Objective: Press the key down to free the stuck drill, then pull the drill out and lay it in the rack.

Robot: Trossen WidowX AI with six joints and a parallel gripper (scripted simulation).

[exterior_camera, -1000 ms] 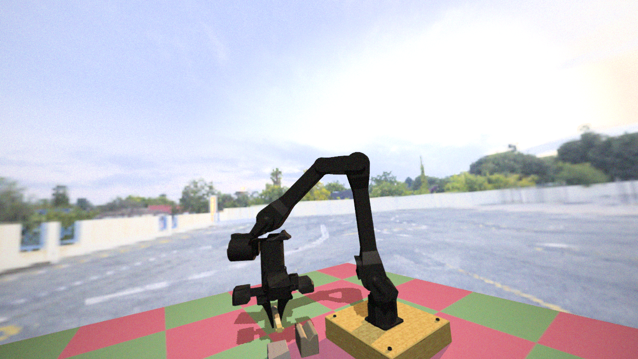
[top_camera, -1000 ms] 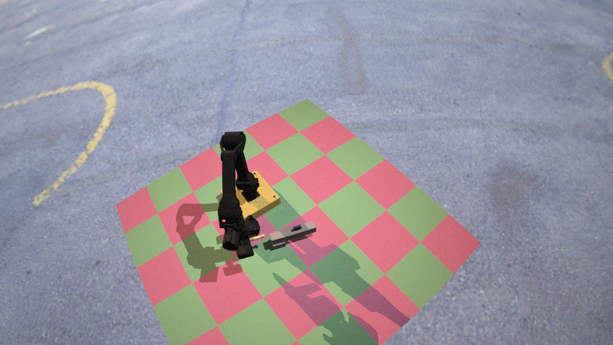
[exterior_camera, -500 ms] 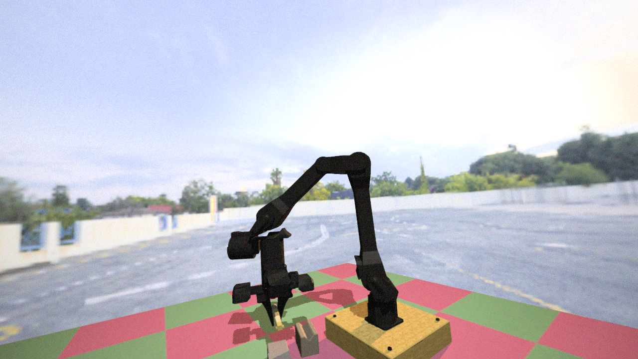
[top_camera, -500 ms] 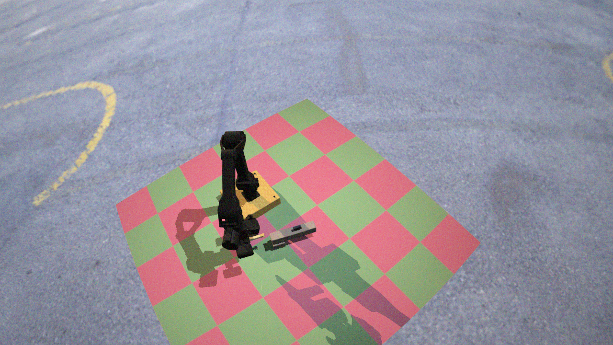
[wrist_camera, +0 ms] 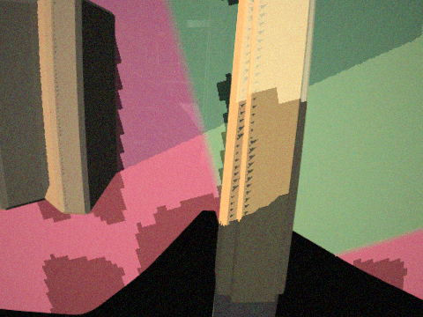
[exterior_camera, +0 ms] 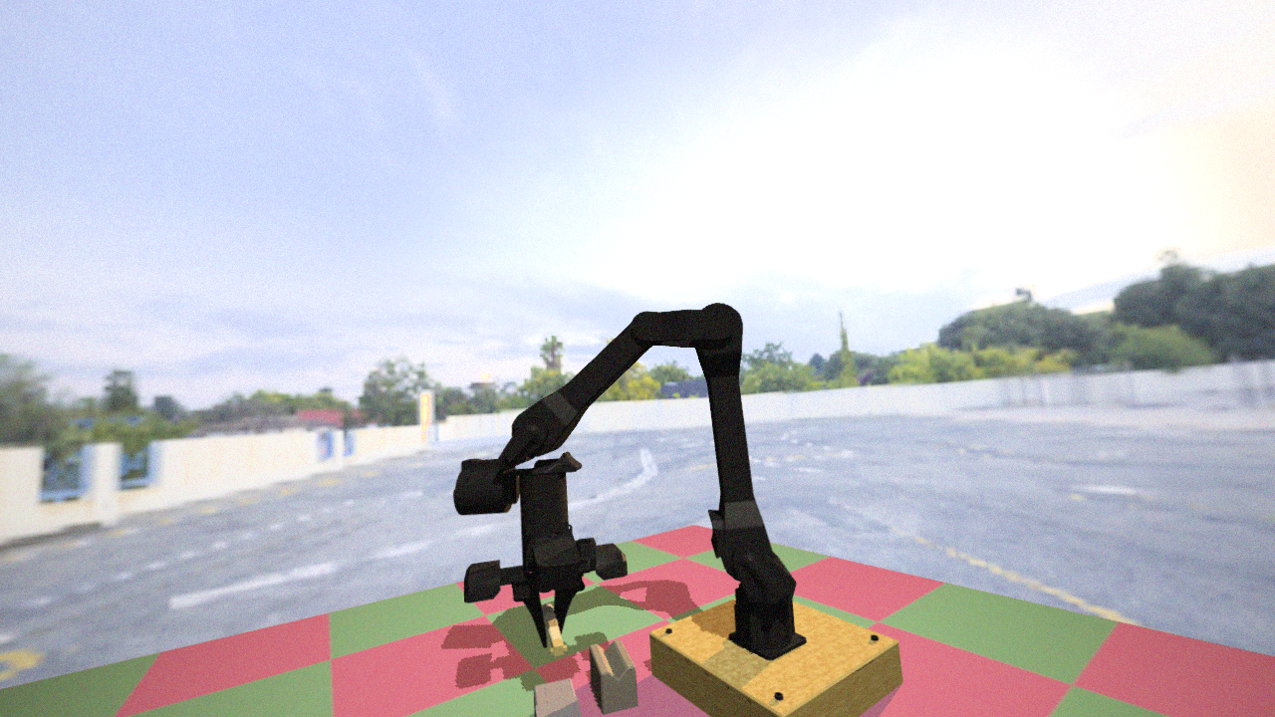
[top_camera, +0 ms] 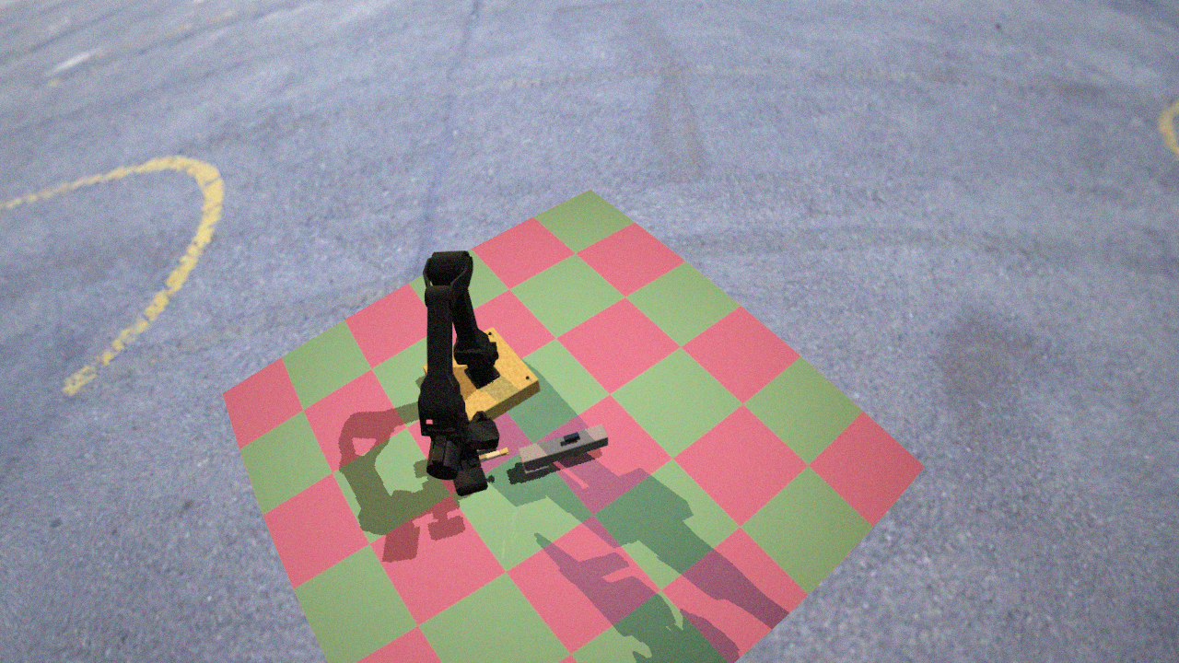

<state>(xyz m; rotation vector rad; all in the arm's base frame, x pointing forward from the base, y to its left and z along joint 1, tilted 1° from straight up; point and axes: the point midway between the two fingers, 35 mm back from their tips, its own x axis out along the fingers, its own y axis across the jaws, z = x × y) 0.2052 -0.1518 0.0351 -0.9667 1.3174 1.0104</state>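
Now: the notched rack 50 mm behind my gripper tip, 50 mm to the left of it and 30 mm below it. The rest, counted from my gripper tip: dark key 70 mm ahead, 210 mm to the left; long grey block 70 mm ahead, 190 mm to the left, 10 mm below; drill 10 mm ahead, 40 mm to the left, 30 mm above.
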